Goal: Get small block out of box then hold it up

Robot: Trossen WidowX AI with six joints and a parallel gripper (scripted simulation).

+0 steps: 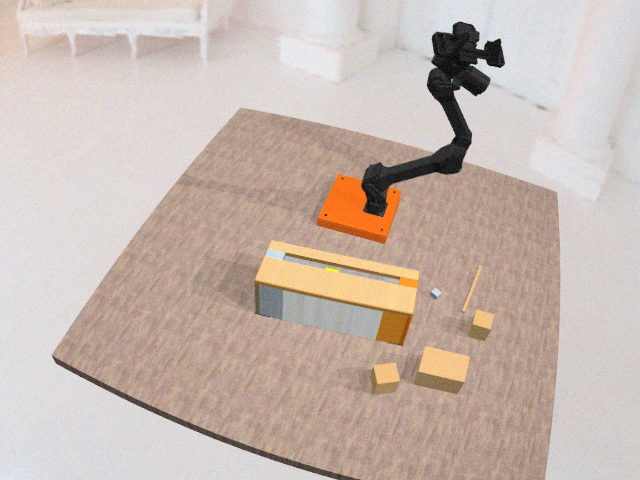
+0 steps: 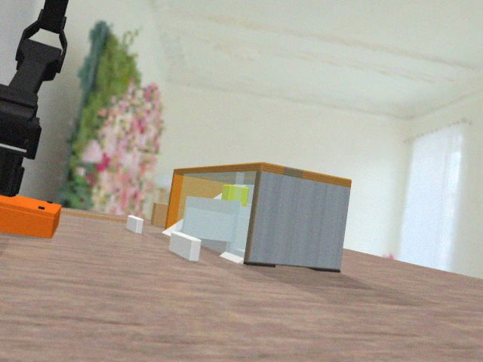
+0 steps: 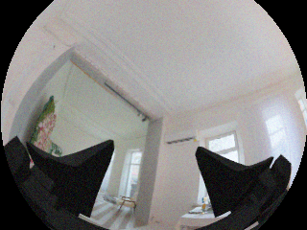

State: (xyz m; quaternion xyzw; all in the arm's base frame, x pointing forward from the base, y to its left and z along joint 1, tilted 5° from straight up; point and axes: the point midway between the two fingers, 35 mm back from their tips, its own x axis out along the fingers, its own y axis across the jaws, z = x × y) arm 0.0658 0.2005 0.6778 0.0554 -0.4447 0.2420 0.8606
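My gripper tip is now 220 mm short of the yellow block, 240 mm to the left of it and 650 mm above it. The rest, counted from my gripper tip: clear-fronted box: 210 mm ahead, 210 mm to the right, 670 mm below; then thin wooden stick: 40 mm ahead, 140 mm to the left, 730 mm below.
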